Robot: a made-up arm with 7 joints. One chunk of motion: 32 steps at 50 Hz.
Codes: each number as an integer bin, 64 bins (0 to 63) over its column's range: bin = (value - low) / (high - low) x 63, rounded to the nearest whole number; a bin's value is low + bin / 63 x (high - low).
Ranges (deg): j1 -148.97..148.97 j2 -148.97..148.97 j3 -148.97..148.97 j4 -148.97..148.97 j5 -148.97..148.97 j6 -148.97..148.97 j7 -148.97..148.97
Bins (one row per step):
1: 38 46 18 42 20 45 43
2: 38 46 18 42 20 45 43
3: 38 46 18 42 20 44 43
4: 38 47 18 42 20 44 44
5: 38 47 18 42 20 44 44
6: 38 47 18 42 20 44 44
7: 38 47 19 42 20 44 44
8: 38 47 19 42 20 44 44
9: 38 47 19 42 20 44 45
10: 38 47 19 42 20 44 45
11: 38 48 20 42 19 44 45
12: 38 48 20 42 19 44 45
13: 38 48 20 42 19 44 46
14: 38 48 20 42 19 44 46
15: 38 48 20 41 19 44 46
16: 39 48 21 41 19 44 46
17: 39 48 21 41 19 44 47
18: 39 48 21 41 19 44 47
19: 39 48 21 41 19 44 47
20: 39 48 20 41 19 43 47
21: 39 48 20 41 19 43 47
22: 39 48 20 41 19 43 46
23: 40 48 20 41 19 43 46
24: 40 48 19 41 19 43 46
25: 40 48 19 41 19 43 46
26: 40 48 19 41 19 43 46
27: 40 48 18 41 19 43 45
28: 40 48 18 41 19 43 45
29: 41 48 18 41 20 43 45
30: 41 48 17 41 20 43 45
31: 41 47 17 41 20 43 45
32: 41 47 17 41 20 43 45
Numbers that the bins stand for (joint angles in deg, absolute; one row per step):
1: 30.74 68.57 -63.84 49.66 -54.39 63.84 54.39
2: 30.74 68.57 -63.84 49.66 -54.39 63.84 54.39
3: 30.74 68.57 -63.84 49.66 -54.39 59.12 54.39
4: 30.74 73.30 -63.84 49.66 -54.39 59.12 59.12
5: 30.74 73.30 -63.84 49.66 -54.39 59.12 59.12
6: 30.74 73.30 -63.84 49.66 -54.39 59.12 59.12
7: 30.74 73.30 -59.12 49.66 -54.39 59.12 59.12
8: 30.74 73.30 -59.12 49.66 -54.39 59.12 59.12
9: 30.74 73.30 -59.12 49.66 -54.39 59.12 63.84
10: 30.74 73.30 -59.12 49.66 -54.39 59.12 63.84
11: 30.74 78.03 -54.39 49.66 -59.12 59.12 63.84
12: 30.74 78.03 -54.39 49.66 -59.12 59.12 63.84
13: 30.74 78.03 -54.39 49.66 -59.12 59.12 68.57
14: 30.74 78.03 -54.39 49.66 -59.12 59.12 68.57
15: 30.74 78.03 -54.39 44.93 -59.12 59.12 68.57
16: 35.47 78.03 -49.66 44.93 -59.12 59.12 68.57
17: 35.47 78.03 -49.66 44.93 -59.12 59.12 73.30
18: 35.47 78.03 -49.66 44.93 -59.12 59.12 73.30
19: 35.47 78.03 -49.66 44.93 -59.12 59.12 73.30
20: 35.47 78.03 -54.39 44.93 -59.12 54.39 73.30
21: 35.47 78.03 -54.39 44.93 -59.12 54.39 73.30
22: 35.47 78.03 -54.39 44.93 -59.12 54.39 68.57
23: 40.20 78.03 -54.39 44.93 -59.12 54.39 68.57
24: 40.20 78.03 -59.12 44.93 -59.12 54.39 68.57
25: 40.20 78.03 -59.12 44.93 -59.12 54.39 68.57
26: 40.20 78.03 -59.12 44.93 -59.12 54.39 68.57
27: 40.20 78.03 -63.84 44.93 -59.12 54.39 63.84
28: 40.20 78.03 -63.84 44.93 -59.12 54.39 63.84
29: 44.93 78.03 -63.84 44.93 -54.39 54.39 63.84
30: 44.93 78.03 -68.57 44.93 -54.39 54.39 63.84
31: 44.93 73.30 -68.57 44.93 -54.39 54.39 63.84
32: 44.93 73.30 -68.57 44.93 -54.39 54.39 63.84

